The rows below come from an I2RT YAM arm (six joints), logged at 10 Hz.
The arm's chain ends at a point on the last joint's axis. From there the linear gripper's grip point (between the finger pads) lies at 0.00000 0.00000 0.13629 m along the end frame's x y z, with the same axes.
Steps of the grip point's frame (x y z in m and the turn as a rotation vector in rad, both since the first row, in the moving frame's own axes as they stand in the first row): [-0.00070, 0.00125, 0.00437, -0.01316, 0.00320, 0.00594]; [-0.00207, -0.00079, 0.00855, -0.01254, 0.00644, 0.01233]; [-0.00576, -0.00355, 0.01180, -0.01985, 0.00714, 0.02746]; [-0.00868, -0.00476, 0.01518, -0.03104, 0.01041, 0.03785]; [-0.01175, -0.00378, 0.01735, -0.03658, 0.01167, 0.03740]
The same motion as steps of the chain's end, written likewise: [-0.00113, -0.00054, 0.00438, -0.01316, 0.00320, 0.00594]; [-0.00294, -0.00250, 0.00856, -0.01254, 0.00644, 0.01233]; [-0.00670, -0.00627, 0.01183, -0.01985, 0.00714, 0.02746]; [-0.01002, -0.00902, 0.01525, -0.03104, 0.01041, 0.03785]; [-0.01325, -0.00879, 0.01745, -0.03658, 0.01167, 0.03740]
